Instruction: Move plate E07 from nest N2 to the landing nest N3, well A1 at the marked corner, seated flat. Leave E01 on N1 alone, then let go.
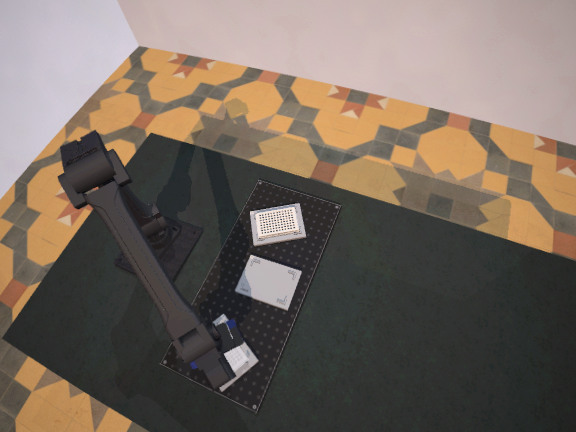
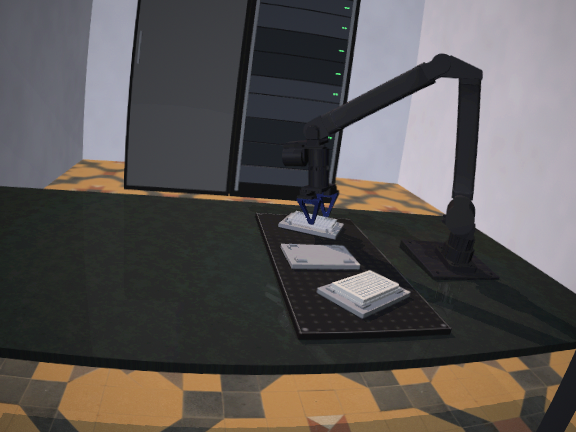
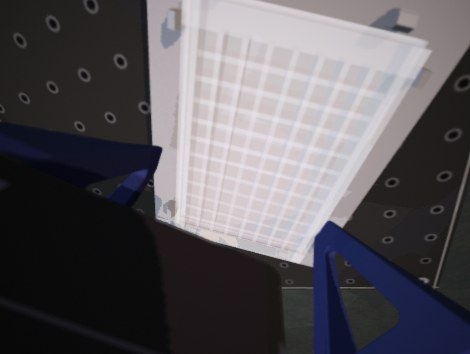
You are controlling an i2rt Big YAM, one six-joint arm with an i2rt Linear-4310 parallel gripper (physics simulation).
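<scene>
My gripper [image 1: 212, 344] [image 2: 319, 218] [image 3: 243, 195] is open and empty, with blue fingers apart over one end of a translucent white well plate [image 1: 236, 356] [image 2: 300, 218] [image 3: 270, 140]. That plate lies between the corner posts of a pale nest [image 2: 325, 234] [image 3: 162, 100] and looks flat. The middle nest [image 1: 270, 282] [image 2: 320, 256] is bare, with corner brackets showing. A cream well plate [image 1: 276, 221] [image 2: 367, 286] sits on the nest [image 1: 280, 242] [image 2: 362, 311] at the other end. Plate and nest names cannot be read, and no A1 mark is legible.
The nests stand in a row on a black perforated board [image 1: 270, 320] [image 2: 330, 322] on the dark table [image 1: 425, 325] [image 2: 150, 300]. The arm's base [image 1: 187, 245] [image 2: 450, 267] stands beside the board. A dark cabinet [image 2: 187, 100] stands behind the table.
</scene>
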